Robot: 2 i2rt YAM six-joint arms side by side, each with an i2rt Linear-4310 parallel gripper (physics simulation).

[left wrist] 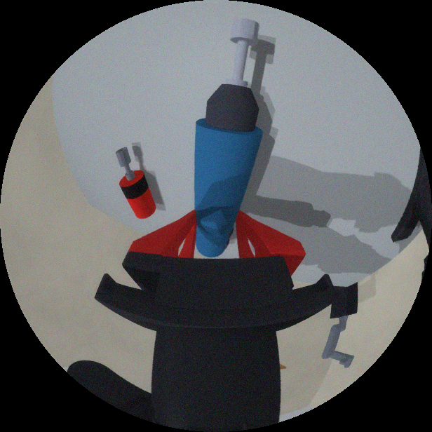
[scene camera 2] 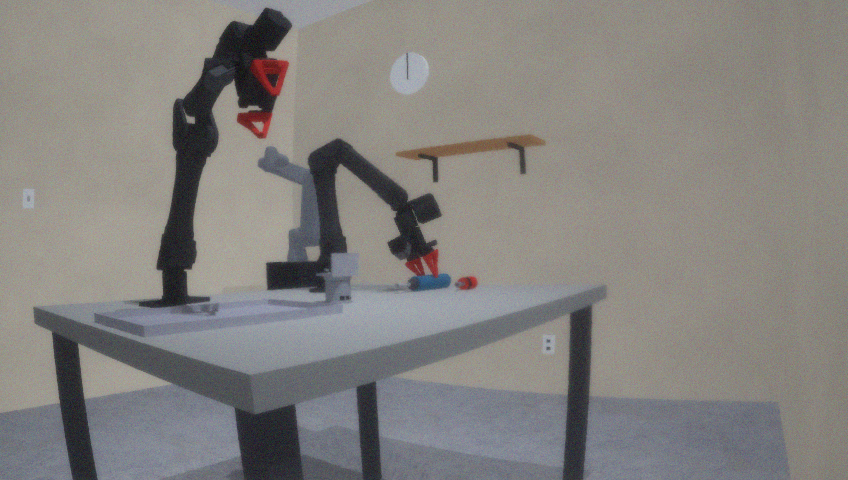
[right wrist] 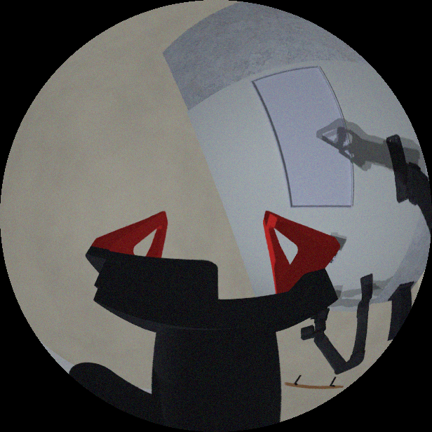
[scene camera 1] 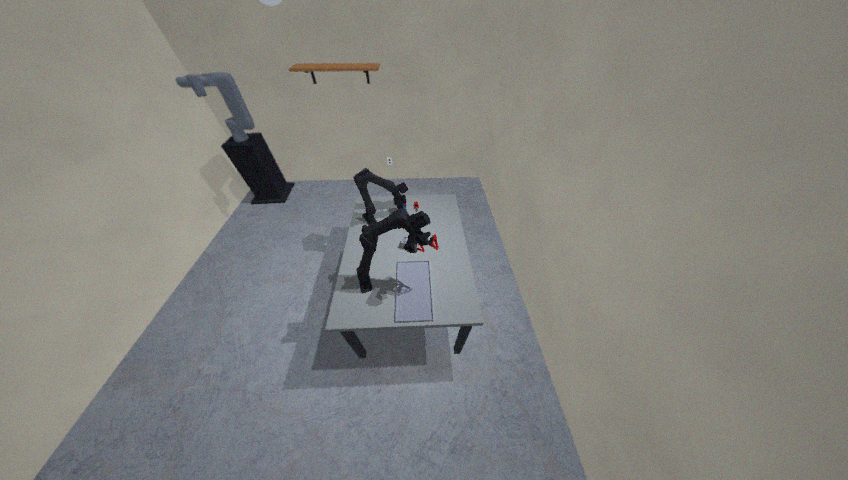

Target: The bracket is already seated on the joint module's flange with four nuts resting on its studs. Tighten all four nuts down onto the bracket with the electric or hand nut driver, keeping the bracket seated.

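Seen in the pictures: left gripper, fingertip midpoint: (scene camera 2: 431, 279) (scene camera 1: 403, 206); right gripper, fingertip midpoint: (scene camera 2: 268, 117) (scene camera 1: 430, 250); left arm's base, link origin: (scene camera 1: 370, 220); right arm's base, link origin: (scene camera 2: 175, 303) (scene camera 1: 364, 279).
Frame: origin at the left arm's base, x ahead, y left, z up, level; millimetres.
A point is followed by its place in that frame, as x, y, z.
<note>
The joint module (scene camera 2: 338, 289) {128, -419, 31} stands on the table, with the pale bracket (scene camera 2: 345, 264) {146, -416, 85} upright on top; its nuts are too small to make out. The blue electric nut driver (scene camera 2: 429, 282) {301, -53, 22} (left wrist: 224, 160) lies along the table, its pale socket pointing away from the wrist. My left gripper (scene camera 2: 427, 274) {303, -7, 26} (left wrist: 216, 215) is shut on the rear part of its blue body. The red hand nut driver (scene camera 2: 467, 283) {406, -77, 18} (left wrist: 139, 200) (scene camera 1: 415, 205) {389, -60, 31} lies beside it. My right gripper (right wrist: 215, 216) (scene camera 2: 270, 115) {83, -738, 342} is open and empty, high above the table.
A pale flat tray (scene camera 1: 413, 306) {-87, -824, 4} (scene camera 2: 145, 328) {-32, -958, 12} (right wrist: 300, 115) lies on the table (scene camera 1: 453, 291) {179, -871, 0} (scene camera 2: 249, 371) {197, -1111, 0}, toward the left in scene camera 2. The joint module stands near its far-right end there. A grey arm on a black pedestal (scene camera 1: 258, 169) stands off the table.
</note>
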